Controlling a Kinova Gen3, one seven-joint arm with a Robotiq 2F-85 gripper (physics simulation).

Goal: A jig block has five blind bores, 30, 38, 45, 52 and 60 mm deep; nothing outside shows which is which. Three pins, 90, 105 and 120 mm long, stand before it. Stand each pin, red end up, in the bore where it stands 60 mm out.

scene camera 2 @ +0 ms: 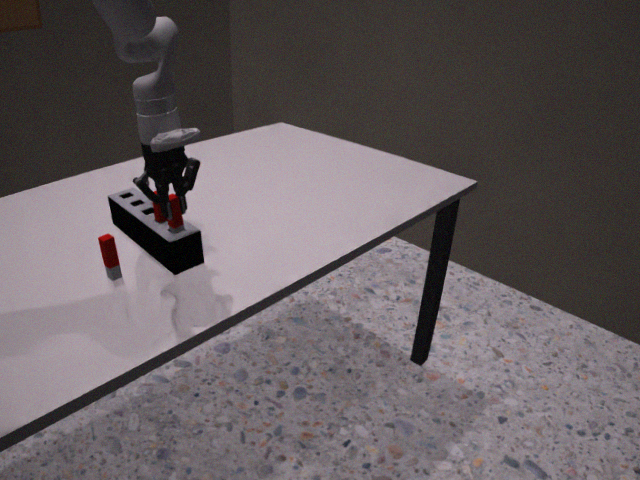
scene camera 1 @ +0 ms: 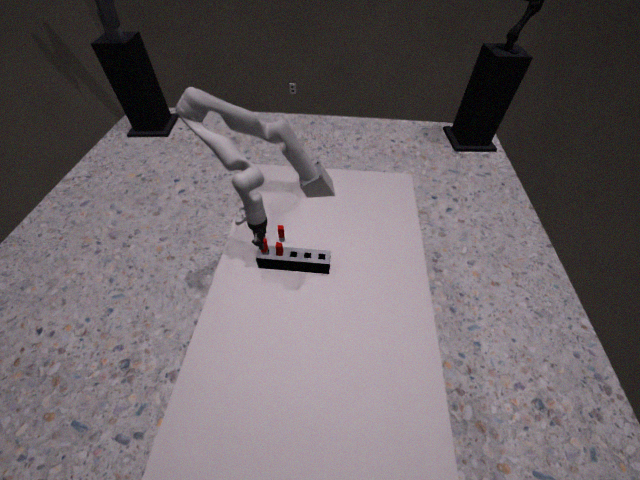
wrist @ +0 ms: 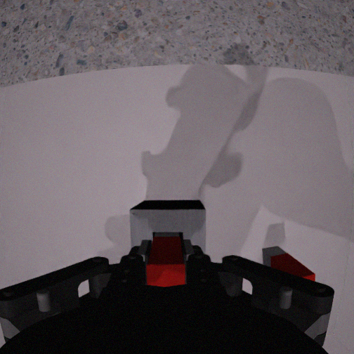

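Where they show: gripper, fingertip midpoint: [scene camera 2: 175, 215] [scene camera 1: 262, 246]; arm's base at its link origin: [scene camera 1: 309, 174].
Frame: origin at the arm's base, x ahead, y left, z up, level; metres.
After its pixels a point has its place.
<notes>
The black jig block [scene camera 1: 293, 266] {x 0.528, y -0.069, z -0.070 m} [scene camera 2: 144, 235] {x 0.454, y -0.099, z -0.063 m} [wrist: 142, 220] has a grey top. My gripper [scene camera 1: 262, 244] {x 0.477, y -0.194, z 0.005 m} [scene camera 2: 174, 207] {x 0.477, y -0.194, z 0.005 m} [wrist: 166, 251] is shut on an upright pin [scene camera 1: 265, 245] {x 0.488, y -0.179, z 0.026 m} [scene camera 2: 175, 214] {x 0.473, y -0.200, z 0.010 m} [wrist: 166, 262], red end up. Its lower end is in the end bore, leftmost in scene camera 1; a short grey band shows above the block top in scene camera 2. A second pin [scene camera 1: 279, 249] {x 0.500, y -0.122, z 0.014 m} [scene camera 2: 158, 210] {x 0.477, y -0.134, z -0.002 m} stands in the neighbouring bore, with red showing down to the top. A third pin [scene camera 1: 280, 231] {x 0.365, y -0.131, z -0.030 m} [scene camera 2: 109, 251] {x 0.350, y -0.142, z -0.039 m} [wrist: 292, 266] stands on the table, red up. The other three bores show dark openings.
The white table [scene camera 1: 320, 361] {x 0.912, y 0.039, z -0.105 m} [scene camera 2: 289, 186] {x 0.929, y -0.094, z -0.104 m} [wrist: 75, 140] carries the block; a table edge runs near the held pin's end of the block. The arm's base [scene camera 1: 317, 184] {x 0.062, y 0.039, z -0.017 m} stands at the table's far end in scene camera 1. Two black pedestals [scene camera 1: 135, 85] [scene camera 1: 485, 98] stand beyond.
</notes>
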